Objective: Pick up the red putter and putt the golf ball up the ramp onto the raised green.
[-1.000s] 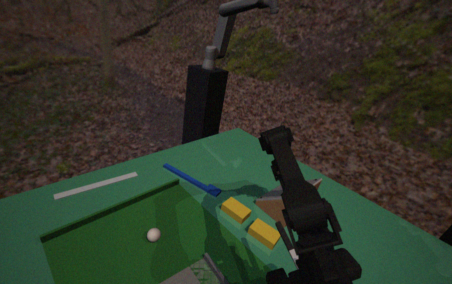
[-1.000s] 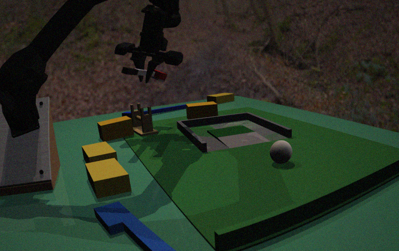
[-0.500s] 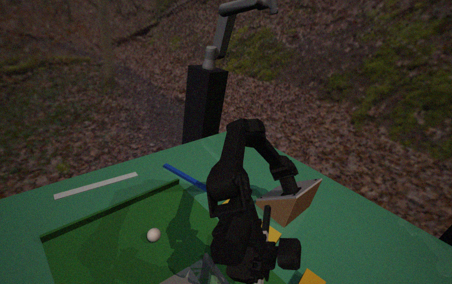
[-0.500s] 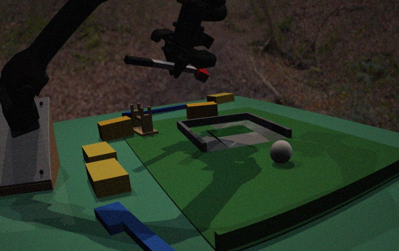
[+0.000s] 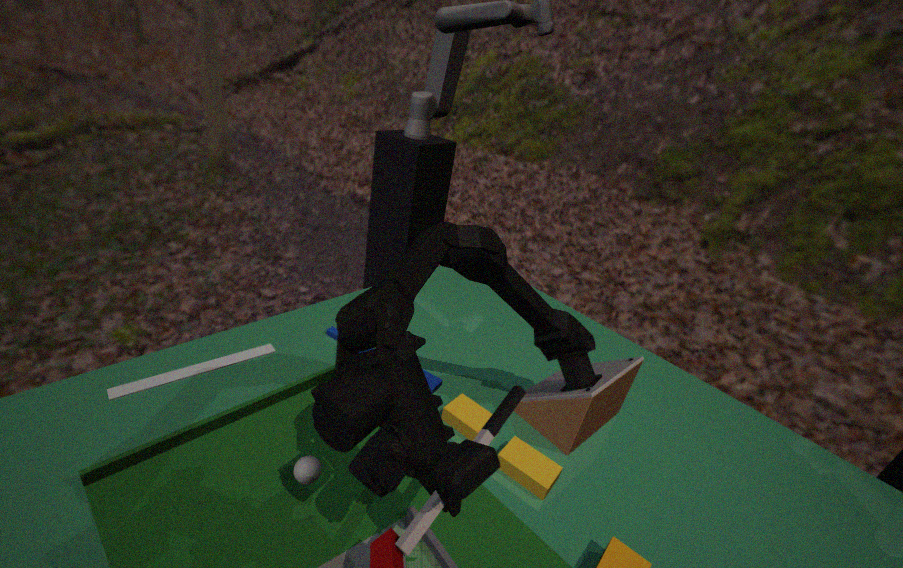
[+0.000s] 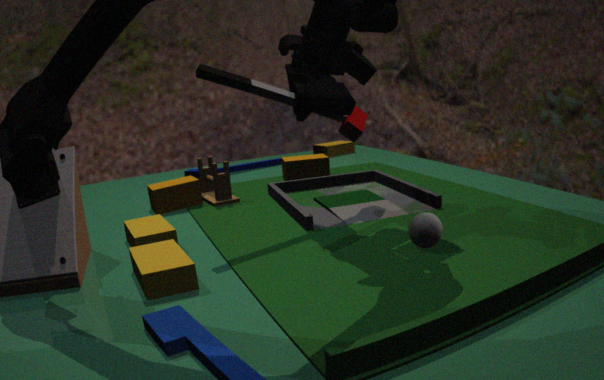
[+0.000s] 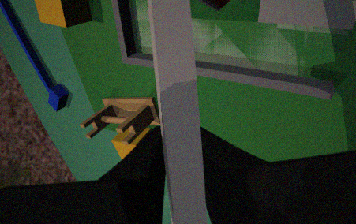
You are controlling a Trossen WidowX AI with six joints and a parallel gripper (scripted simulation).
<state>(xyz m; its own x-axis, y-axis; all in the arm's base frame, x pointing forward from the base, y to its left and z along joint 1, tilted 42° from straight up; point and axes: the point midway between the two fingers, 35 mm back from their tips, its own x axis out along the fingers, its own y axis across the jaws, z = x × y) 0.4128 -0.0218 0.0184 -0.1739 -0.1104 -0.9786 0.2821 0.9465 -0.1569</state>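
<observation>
My gripper tip is now 2 cm past the red putter, 2 cm to the left of it and 2 cm below it. From my gripper tip the other things lie so: white golf ball 3 cm ahead, 24 cm to the right, 13 cm below; then wooden putter stand 8 cm behind, 20 cm to the left, 11 cm below; then dark green putting mat 7 cm ahead, 7 cm to the right, 15 cm below.
</observation>
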